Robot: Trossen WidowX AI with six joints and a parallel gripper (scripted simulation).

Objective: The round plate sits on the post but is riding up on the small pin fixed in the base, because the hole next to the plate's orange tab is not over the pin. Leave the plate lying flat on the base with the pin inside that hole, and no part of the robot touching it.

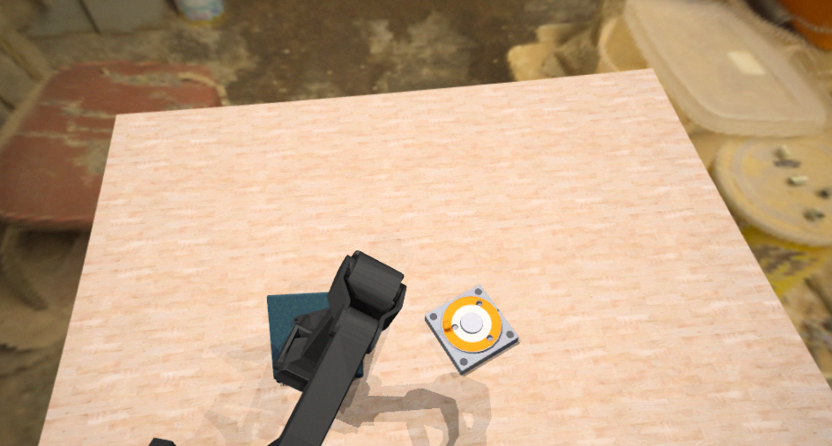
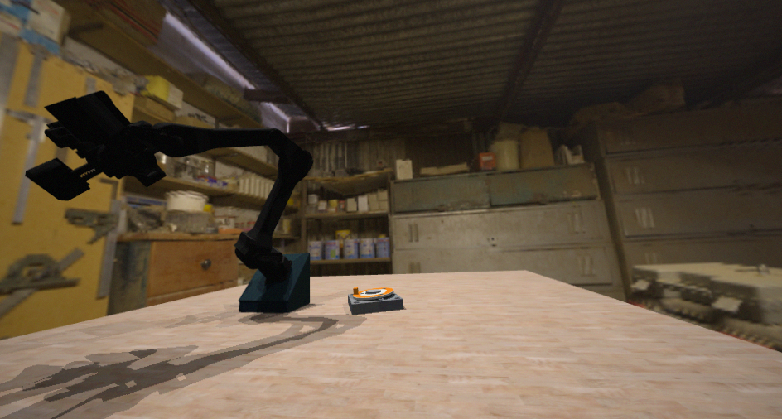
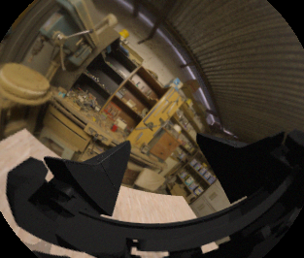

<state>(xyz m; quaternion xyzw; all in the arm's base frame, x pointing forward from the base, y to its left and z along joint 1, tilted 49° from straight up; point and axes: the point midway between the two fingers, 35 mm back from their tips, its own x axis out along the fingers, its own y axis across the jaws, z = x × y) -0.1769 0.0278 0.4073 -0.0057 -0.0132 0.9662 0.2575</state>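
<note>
My gripper tip is now 50 cm short of the plate, 32 cm above it and 26 cm to the right of it. Round my gripper tip: base: 52 cm ahead, 34 cm below, 26 cm to the left.
</note>
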